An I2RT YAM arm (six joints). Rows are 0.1 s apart.
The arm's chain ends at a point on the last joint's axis. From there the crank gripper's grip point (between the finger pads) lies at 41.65 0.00 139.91 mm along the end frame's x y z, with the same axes.
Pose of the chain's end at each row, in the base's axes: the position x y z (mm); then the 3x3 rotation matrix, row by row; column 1 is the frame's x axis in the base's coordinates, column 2 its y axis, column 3 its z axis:
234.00 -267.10 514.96; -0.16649 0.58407 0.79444; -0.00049 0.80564 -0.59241; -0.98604 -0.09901 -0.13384
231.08 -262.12 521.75; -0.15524 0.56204 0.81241; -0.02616 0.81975 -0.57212; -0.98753 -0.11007 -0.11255
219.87 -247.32 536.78; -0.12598 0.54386 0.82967; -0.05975 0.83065 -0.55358; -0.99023 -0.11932 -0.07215
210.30 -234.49 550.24; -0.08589 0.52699 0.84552; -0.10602 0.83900 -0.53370; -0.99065 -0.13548 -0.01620
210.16 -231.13 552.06; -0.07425 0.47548 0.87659; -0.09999 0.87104 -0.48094; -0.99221 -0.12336 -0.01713
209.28 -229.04 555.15; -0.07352 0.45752 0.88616; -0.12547 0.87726 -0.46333; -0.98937 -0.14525 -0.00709
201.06 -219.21 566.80; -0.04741 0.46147 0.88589; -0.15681 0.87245 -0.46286; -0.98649 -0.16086 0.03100
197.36 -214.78 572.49; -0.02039 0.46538 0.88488; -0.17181 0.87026 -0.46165; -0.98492 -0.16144 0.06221
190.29 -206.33 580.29; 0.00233 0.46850 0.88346; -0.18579 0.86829 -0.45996; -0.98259 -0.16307 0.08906
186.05 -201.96 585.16; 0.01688 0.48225 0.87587; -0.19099 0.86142 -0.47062; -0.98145 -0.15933 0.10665
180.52 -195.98 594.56; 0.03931 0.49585 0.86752; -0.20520 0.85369 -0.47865; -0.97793 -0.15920 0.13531
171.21 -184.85 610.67; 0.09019 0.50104 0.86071; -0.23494 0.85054 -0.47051; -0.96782 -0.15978 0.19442
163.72 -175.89 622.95; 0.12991 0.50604 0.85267; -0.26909 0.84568 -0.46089; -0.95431 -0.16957 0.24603
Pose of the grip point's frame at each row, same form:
338.22 -350.00 455.17; -0.16649 0.58407 0.79444; -0.00049 0.80564 -0.59241; -0.98604 -0.09901 -0.13384
338.28 -343.25 464.87; -0.15524 0.56204 0.81241; -0.02616 0.81975 -0.57212; -0.98753 -0.11007 -0.11255
330.70 -327.26 485.44; -0.12598 0.54386 0.82967; -0.05975 0.83065 -0.55358; -0.99023 -0.11932 -0.07215
325.02 -313.58 506.71; -0.08589 0.52699 0.84552; -0.10602 0.83900 -0.53370; -0.99065 -0.13548 -0.01620
329.71 -302.58 508.34; -0.07425 0.47548 0.87659; -0.09999 0.87104 -0.48094; -0.99221 -0.12336 -0.01713
330.20 -299.09 512.95; -0.07352 0.45752 0.88616; -0.12547 0.87726 -0.46333; -0.98937 -0.14525 -0.00709
323.03 -290.50 530.05; -0.04741 0.46147 0.88589; -0.15681 0.87245 -0.46286; -0.98649 -0.16086 0.03100
320.31 -286.53 540.17; -0.02039 0.46538 0.88488; -0.17181 0.87026 -0.46165; -0.98492 -0.16144 0.06221
313.99 -278.42 551.83; 0.00233 0.46850 0.88346; -0.18579 0.86829 -0.45996; -0.98259 -0.16307 0.08906
309.30 -275.76 559.20; 0.01688 0.48225 0.87587; -0.19099 0.86142 -0.47062; -0.98145 -0.15933 0.10665
303.53 -271.49 572.76; 0.03931 0.49585 0.86752; -0.20520 0.85369 -0.47865; -0.97793 -0.15920 0.13531
295.39 -260.46 597.56; 0.09019 0.50104 0.86071; -0.23494 0.85054 -0.47051; -0.96782 -0.15978 0.19442
288.43 -251.58 617.63; 0.12991 0.50604 0.85267; -0.26909 0.84568 -0.46089; -0.95431 -0.16957 0.24603

